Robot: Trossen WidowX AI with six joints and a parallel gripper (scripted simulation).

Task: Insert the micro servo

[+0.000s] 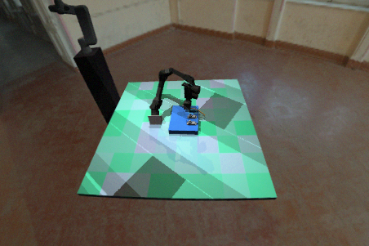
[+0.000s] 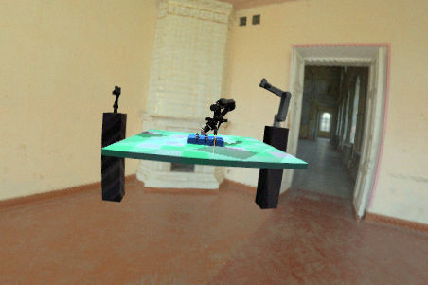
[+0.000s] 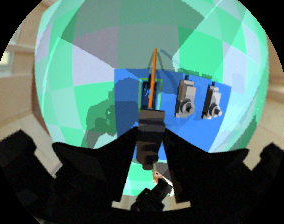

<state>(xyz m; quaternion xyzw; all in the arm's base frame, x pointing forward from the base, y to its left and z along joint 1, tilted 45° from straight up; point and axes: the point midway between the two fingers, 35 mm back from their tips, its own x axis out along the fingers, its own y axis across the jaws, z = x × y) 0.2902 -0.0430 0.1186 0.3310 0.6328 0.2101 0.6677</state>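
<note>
Now: gripper tip 9 cm past the blue deck, 6 cm to the left of it and 10 cm above it.
</note>
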